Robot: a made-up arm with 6 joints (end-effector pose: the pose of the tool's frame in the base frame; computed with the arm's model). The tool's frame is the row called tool. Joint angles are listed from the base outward.
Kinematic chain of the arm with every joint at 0, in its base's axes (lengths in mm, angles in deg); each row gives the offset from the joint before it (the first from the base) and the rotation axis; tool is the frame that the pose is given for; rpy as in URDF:
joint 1: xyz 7 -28 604 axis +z
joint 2: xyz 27 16 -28 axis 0 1 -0.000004
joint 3: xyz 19 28 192 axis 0 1 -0.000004
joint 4: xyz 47 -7 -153 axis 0 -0.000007 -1
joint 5: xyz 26 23 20 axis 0 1 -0.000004
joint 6: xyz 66 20 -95 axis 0 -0.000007 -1
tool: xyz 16 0 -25 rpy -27.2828 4.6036 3.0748
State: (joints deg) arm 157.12 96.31 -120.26 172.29 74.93 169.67
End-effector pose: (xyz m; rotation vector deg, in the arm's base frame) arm -0.3825 0.1282 0.3938 111.27 -59.22 99.78
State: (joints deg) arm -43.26 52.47 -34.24 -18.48 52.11 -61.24
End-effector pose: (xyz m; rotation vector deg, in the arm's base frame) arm 0.1476 -0.0454 0.4242 28.00 38.73 48.91
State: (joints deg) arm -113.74 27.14 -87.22 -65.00 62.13 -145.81
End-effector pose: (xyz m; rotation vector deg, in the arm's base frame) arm -0.1155 -0.3282 0.6002 15.61 29.96 73.27
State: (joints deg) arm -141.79 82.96 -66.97 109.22 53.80 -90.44
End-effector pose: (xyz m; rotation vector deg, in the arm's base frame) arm -0.1661 -0.2250 0.3024 27.46 -26.23 -154.84
